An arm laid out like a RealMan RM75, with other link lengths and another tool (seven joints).
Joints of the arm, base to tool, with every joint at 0 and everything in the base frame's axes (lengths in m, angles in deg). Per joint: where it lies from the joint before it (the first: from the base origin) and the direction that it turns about. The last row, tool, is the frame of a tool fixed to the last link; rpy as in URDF.
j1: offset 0 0 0.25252 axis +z
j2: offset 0 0 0 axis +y
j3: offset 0 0 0.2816 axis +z
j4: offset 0 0 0 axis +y
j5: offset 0 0 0.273 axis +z
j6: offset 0 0 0 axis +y
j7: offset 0 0 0.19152 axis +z
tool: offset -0.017 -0.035 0.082 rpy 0 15.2 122.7
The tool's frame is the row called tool.
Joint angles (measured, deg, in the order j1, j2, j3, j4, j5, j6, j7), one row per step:
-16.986 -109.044 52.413 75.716 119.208 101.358 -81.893
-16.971 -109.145 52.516 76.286 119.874 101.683 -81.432
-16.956 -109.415 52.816 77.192 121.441 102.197 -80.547
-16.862 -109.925 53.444 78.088 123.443 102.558 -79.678
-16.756 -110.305 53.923 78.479 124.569 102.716 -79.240
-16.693 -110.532 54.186 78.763 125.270 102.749 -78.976
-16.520 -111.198 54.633 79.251 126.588 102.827 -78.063
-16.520 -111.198 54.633 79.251 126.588 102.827 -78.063
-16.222 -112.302 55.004 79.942 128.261 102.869 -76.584
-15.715 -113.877 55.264 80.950 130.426 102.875 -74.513
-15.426 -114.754 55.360 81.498 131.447 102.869 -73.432
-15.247 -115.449 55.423 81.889 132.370 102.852 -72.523
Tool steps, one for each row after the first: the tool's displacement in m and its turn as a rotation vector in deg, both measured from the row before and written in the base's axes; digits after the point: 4 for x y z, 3 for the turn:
-0.0002 -0.0012 0.0000 -0.332 0.867 -0.576
-0.0020 -0.0026 -0.0014 -0.772 1.785 -0.860
-0.0034 -0.0035 -0.0043 -1.056 2.025 -0.657
-0.0022 -0.0026 -0.0039 -0.732 1.016 -0.233
-0.0013 -0.0012 -0.0018 -0.337 0.660 -0.166
-0.0019 -0.0028 -0.0052 -0.746 1.069 -0.616
0.0000 0.0000 0.0000 0.000 0.000 0.000
-0.0017 -0.0035 -0.0071 -0.806 1.160 -1.016
-0.0022 -0.0047 -0.0085 -0.821 1.374 -1.368
-0.0005 -0.0024 -0.0046 -0.377 0.560 -0.743
-0.0006 -0.0017 -0.0036 -0.323 0.530 -0.603

